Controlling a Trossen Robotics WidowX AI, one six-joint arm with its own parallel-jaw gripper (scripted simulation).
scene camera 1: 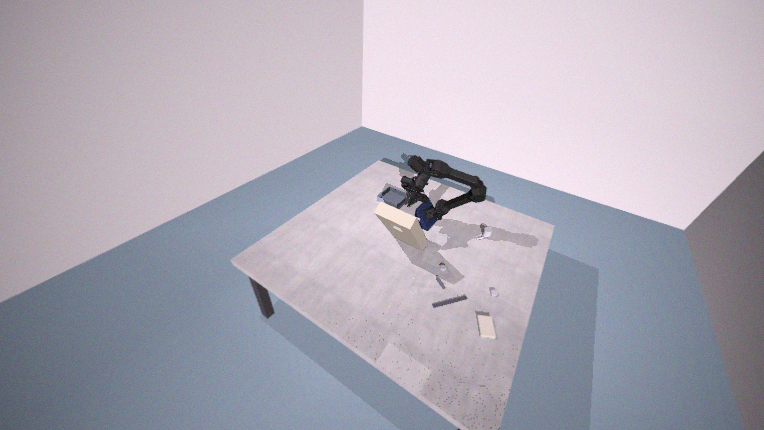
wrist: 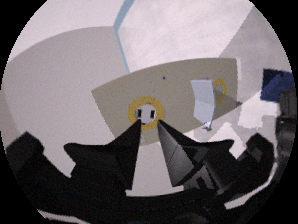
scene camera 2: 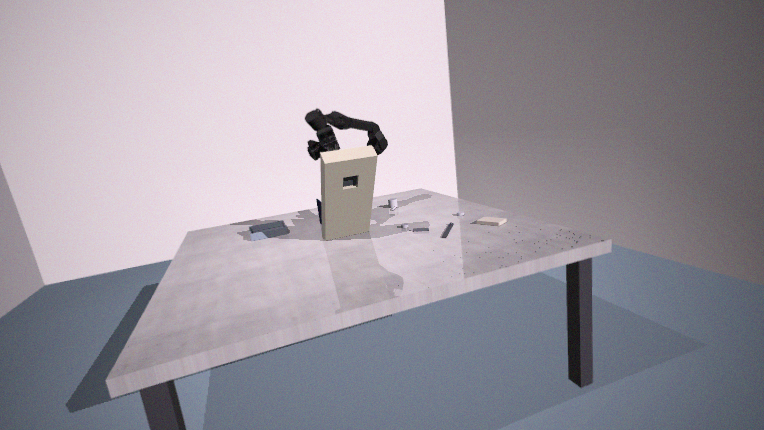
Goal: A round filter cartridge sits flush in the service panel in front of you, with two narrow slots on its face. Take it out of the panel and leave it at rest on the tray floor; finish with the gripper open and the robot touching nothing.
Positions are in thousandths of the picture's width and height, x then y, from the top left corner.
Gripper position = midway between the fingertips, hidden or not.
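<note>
There is a beige service panel (scene camera 2: 455,410), which I can also find at (scene camera 1: 528,527) and, in the wrist view, at (wrist: 559,391). My own gripper (wrist: 502,547) is visible as well.
</note>
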